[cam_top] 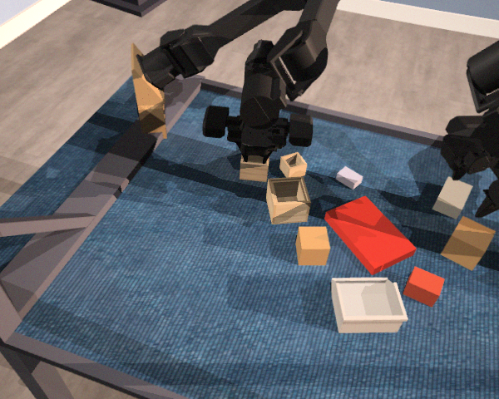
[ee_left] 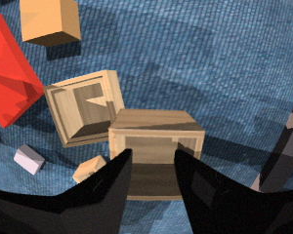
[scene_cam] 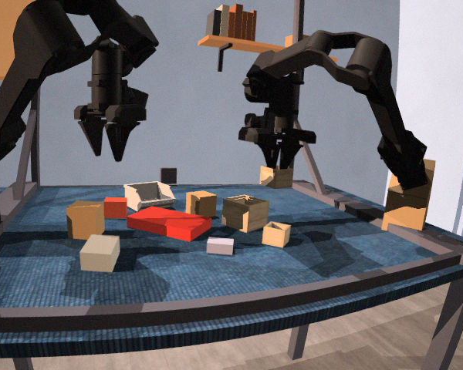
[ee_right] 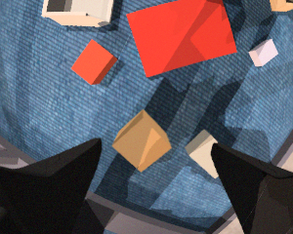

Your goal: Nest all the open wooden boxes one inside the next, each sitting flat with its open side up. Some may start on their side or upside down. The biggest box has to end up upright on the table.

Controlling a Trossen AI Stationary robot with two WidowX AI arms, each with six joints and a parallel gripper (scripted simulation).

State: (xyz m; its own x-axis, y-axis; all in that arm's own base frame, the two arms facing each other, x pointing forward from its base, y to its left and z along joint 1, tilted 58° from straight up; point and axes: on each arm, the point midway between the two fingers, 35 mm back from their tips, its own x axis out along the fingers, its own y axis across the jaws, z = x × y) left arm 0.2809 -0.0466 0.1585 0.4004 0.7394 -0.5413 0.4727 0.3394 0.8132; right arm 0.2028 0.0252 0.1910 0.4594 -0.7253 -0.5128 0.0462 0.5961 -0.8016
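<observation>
Right now the flat red block is 40 mm behind my right hand, 130 mm to the left of it and 170 mm below it. Also, from my right hand: beige block (140 mm ahead, 160 mm below); red cube (110 mm behind, 10 mm to the left, 160 mm below); lavender block (90 mm ahead, 210 mm to the left, 170 mm below).
</observation>
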